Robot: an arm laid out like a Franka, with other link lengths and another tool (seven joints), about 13 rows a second.
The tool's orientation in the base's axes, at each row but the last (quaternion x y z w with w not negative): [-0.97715 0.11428 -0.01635 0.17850]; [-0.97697 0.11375 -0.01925 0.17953]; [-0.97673 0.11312 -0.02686 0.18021]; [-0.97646 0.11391 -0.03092 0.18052]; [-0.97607 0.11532 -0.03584 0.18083]
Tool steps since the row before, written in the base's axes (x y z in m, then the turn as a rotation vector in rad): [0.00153 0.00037 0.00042 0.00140 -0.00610 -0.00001]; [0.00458 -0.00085 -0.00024 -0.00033 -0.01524 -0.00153]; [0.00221 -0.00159 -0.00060 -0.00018 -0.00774 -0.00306]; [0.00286 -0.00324 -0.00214 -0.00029 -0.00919 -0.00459]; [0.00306 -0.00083 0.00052 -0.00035 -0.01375 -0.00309]
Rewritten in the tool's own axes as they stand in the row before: [0.00140 -0.00082 -0.00015 0.00276 0.00525 -0.00199]; [0.00465 -0.00013 0.00029 0.00318 0.01448 -0.00387]; [0.00251 0.00119 0.00022 0.00157 0.00817 0.00016]; [0.00350 0.00311 0.00117 0.00178 0.01006 0.00108]; [0.00318 -0.00008 -0.00043 0.00285 0.01368 -0.00190]
